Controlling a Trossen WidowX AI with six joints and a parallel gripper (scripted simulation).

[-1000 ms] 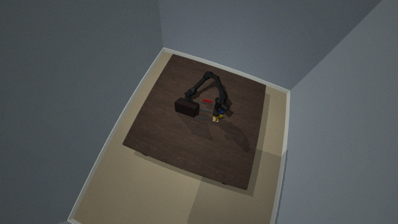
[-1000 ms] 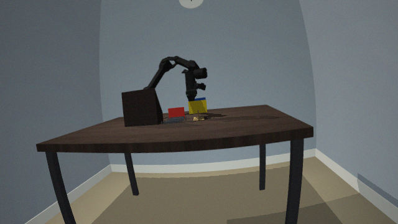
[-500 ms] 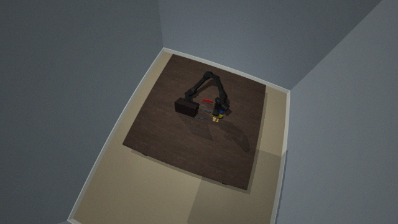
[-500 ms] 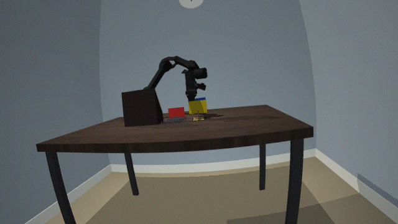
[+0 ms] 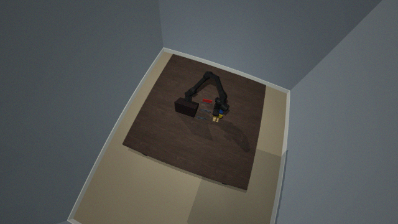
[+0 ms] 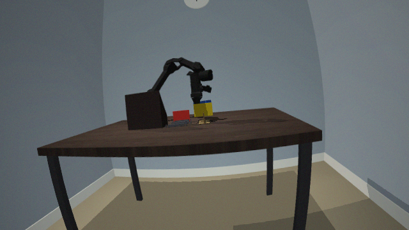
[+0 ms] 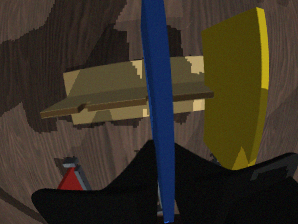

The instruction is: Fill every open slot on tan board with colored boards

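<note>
Now: gripper tip 3 cm short of the blue board. From my gripper tip the other things lie so: red board 11 cm to the left, 10 cm behind, 5 cm below; then yellow board 5 cm to the right, 3 cm ahead, 1 cm below; then tan board 4 cm below, 3 cm ahead.
</note>
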